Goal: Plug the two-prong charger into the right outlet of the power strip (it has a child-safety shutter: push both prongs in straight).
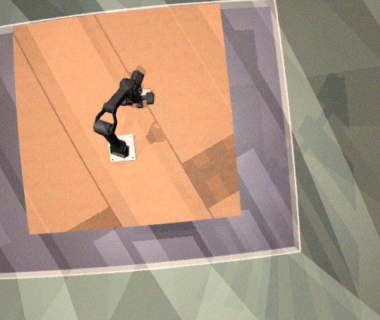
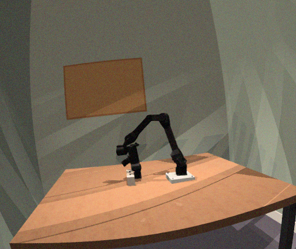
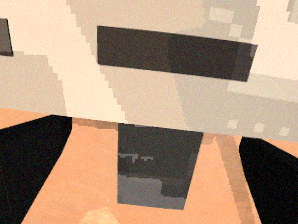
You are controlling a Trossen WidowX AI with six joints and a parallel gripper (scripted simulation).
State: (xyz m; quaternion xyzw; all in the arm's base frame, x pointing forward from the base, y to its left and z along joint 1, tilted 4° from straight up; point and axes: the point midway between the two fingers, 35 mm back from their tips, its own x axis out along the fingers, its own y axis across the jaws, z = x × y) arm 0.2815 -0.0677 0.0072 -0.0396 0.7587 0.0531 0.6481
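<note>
Right now my gripper tip is 20 mm short of the charger and 10 mm below it.
</note>
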